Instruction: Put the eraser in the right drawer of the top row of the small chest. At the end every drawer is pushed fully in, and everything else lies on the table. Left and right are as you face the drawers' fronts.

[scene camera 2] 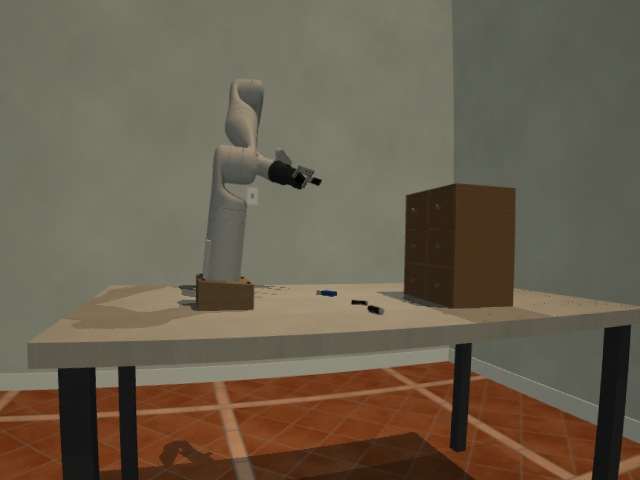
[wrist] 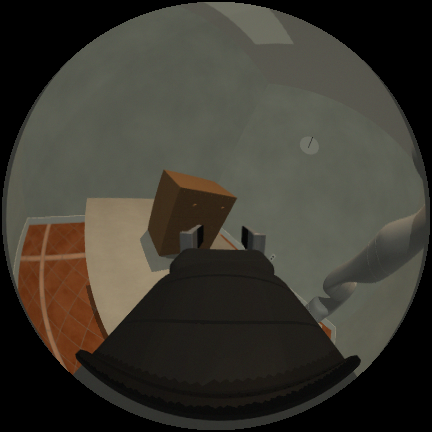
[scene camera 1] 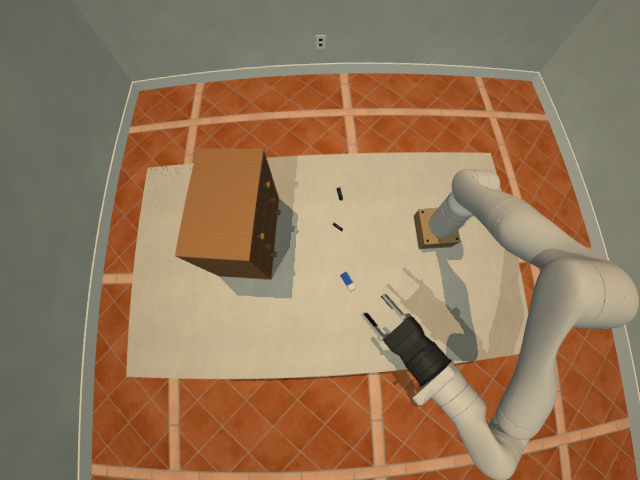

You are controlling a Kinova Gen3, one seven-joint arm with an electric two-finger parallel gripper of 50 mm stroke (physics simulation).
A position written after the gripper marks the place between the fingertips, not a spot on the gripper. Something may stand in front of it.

Note:
In view: the gripper (scene camera 1: 373,304), a small wooden chest (scene camera 1: 216,230) and a drawer (wrist: 189,202).
The small wooden chest also shows in scene camera 2 (scene camera 2: 484,216) and in the wrist view (wrist: 171,182). The gripper is seen too in scene camera 2 (scene camera 2: 316,178) and in the wrist view (wrist: 222,233).

